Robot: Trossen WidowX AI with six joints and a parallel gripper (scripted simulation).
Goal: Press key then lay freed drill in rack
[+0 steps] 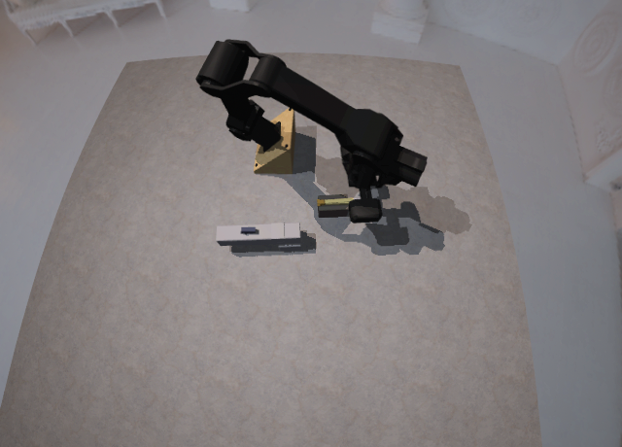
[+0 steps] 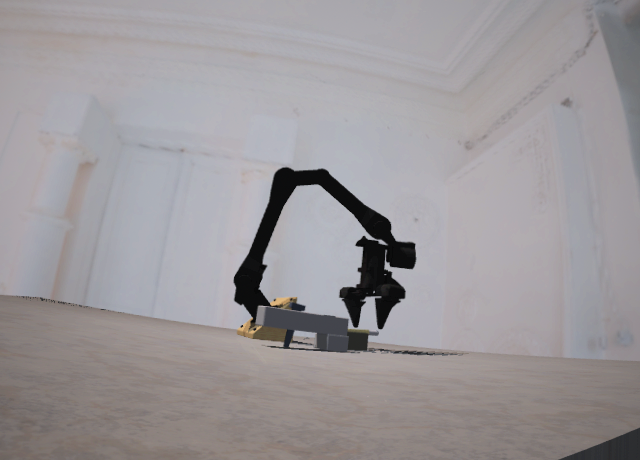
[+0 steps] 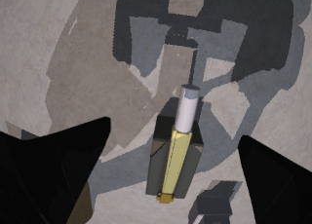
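Right now the drill is 3 cm to the right of my gripper tip and 1 cm below it. The rest, counted from my gripper tip: rack: 5 cm to the right, 3 cm below; then blue key: 8 cm ahead, 24 cm to the right; then grey block: 8 cm ahead, 22 cm to the right, 1 cm below.
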